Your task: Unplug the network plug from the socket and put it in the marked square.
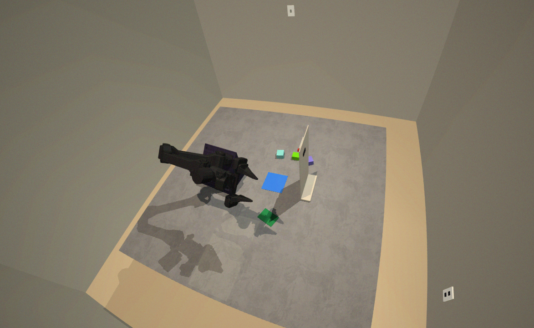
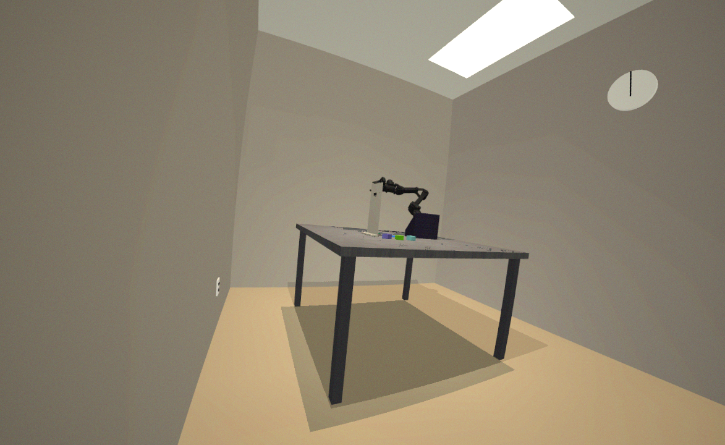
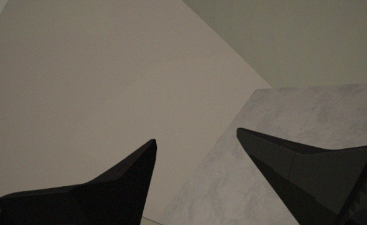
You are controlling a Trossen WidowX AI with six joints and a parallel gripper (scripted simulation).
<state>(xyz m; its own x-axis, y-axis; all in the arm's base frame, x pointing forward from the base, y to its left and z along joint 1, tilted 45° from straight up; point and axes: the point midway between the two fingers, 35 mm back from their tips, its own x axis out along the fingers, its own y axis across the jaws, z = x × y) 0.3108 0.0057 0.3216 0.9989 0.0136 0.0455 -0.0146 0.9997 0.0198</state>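
Right now my gripper tip is 40 mm short of the network plug, 320 mm to the right of it and 90 mm above it. Also, from my gripper tip: upright beige panel: 60 mm ahead, 320 mm to the left, 210 mm below; green square: 50 mm behind, 80 mm to the left, 380 mm below; blue marked square: 120 mm behind, 290 mm to the left, 380 mm below.
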